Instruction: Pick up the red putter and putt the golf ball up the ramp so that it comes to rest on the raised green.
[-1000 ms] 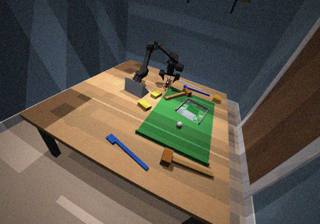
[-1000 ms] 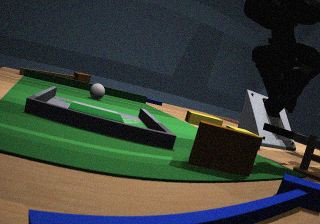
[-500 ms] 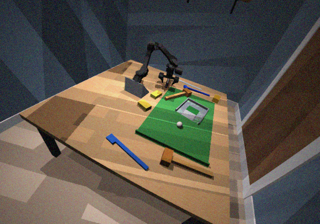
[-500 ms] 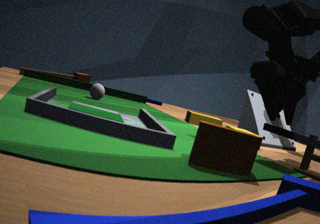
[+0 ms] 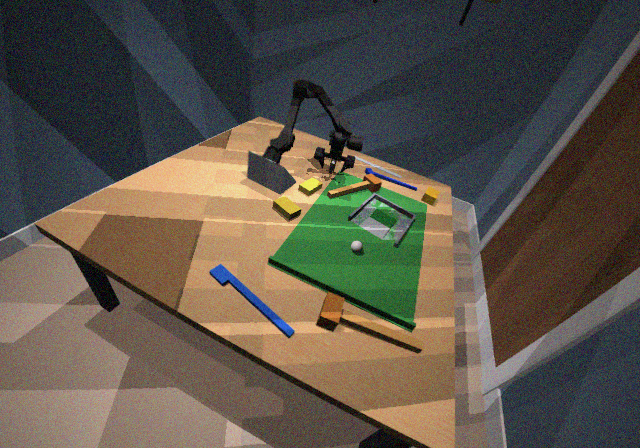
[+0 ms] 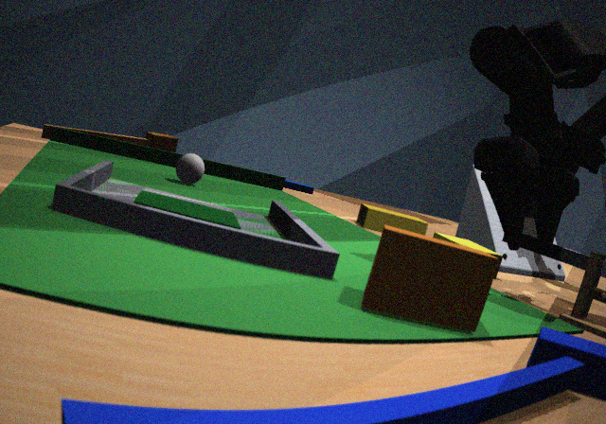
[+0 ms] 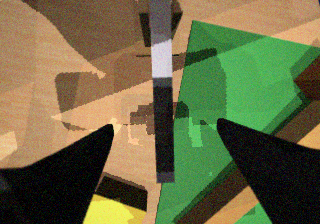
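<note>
Now: gripper tip 110 mm to the right of the red putter, 30 mm past it and 10 mm below it. From my gripper tip the other things lie so: golf ball 390 mm to the right, 270 mm ahead, 30 mm below.
</note>
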